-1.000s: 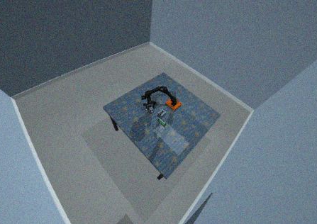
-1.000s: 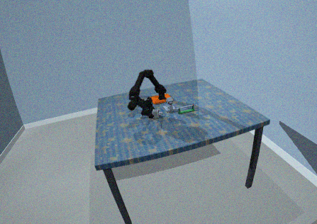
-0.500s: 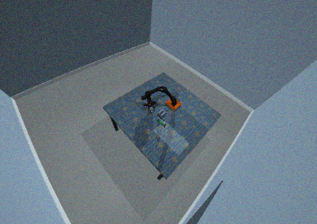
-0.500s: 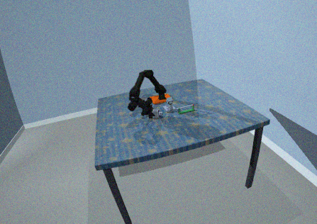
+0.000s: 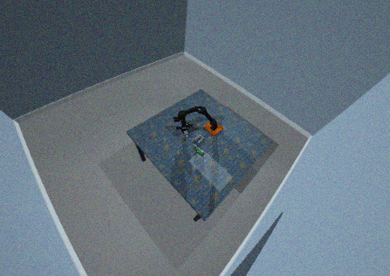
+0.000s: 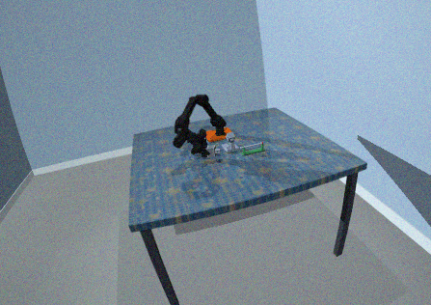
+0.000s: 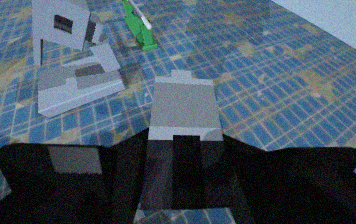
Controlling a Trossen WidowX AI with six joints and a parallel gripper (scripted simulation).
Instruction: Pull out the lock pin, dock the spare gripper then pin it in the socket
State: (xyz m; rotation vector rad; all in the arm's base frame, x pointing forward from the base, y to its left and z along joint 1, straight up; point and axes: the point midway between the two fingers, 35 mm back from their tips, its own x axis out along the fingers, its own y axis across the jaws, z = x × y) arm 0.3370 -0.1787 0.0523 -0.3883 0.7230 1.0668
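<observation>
Now: the gripper socket 150 mm to the left of my gripper tip, 70 mm behind it and 10 mm above it. Round my gripper tip: spare gripper: 10 mm above; then green piece: 260 mm to the left, 30 mm ahead, 20 mm below.
</observation>
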